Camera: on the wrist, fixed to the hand. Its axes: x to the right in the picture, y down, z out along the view.
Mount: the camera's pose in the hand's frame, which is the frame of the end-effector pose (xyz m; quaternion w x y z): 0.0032 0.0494 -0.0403 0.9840 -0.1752 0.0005 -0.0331
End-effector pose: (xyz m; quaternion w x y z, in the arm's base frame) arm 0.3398 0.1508 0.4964 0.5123 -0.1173 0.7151 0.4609
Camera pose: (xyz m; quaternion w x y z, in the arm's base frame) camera 0.2816 0.1474 0.5224 0.4984 -0.2291 0.6193 0.5618
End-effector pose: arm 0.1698 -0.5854 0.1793 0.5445 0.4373 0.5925 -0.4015
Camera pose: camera 0.2051 -0.5322 0.1795 0.5988 0.3155 0.6681 -0.3091
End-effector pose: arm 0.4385 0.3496 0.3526 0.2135 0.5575 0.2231 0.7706
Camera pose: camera 0.3951 0.3072 0.3726 0.3331 0.5034 0.1031 0.7906
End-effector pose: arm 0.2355 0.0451 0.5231 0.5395 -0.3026 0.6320 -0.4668
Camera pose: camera 0.2019 0.0717 0.4758 0.4621 -0.4130 0.6939 -0.3666
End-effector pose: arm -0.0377 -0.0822 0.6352 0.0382 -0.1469 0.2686 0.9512
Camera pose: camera -0.0378 -0.1454 0.6262 0.0432 -0.1606 0.0928 0.9817
